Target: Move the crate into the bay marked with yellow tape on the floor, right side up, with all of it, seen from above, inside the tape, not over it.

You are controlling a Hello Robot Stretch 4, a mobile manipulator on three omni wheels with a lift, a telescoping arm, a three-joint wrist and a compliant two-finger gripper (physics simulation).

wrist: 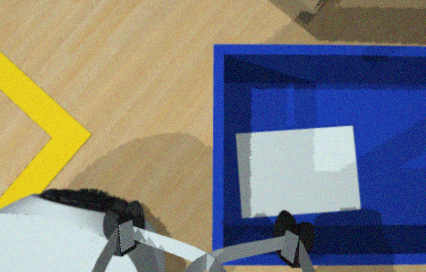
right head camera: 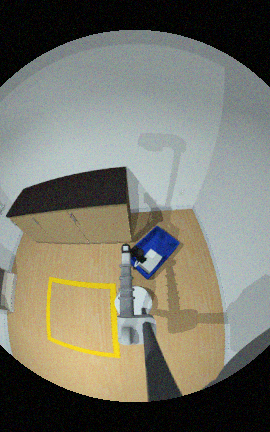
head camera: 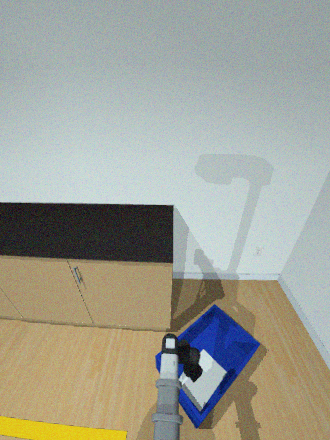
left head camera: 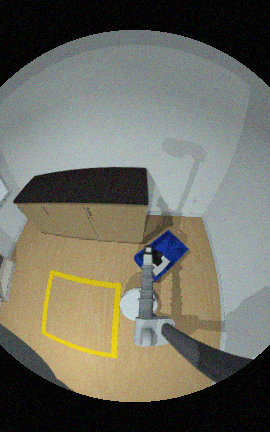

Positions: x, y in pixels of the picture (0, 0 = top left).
Labels:
blue crate: wrist 256, 87; right head camera; head camera; left head camera 172, 249
same spot on blue crate: [right head camera: 157, 239] = [head camera: 216, 332]

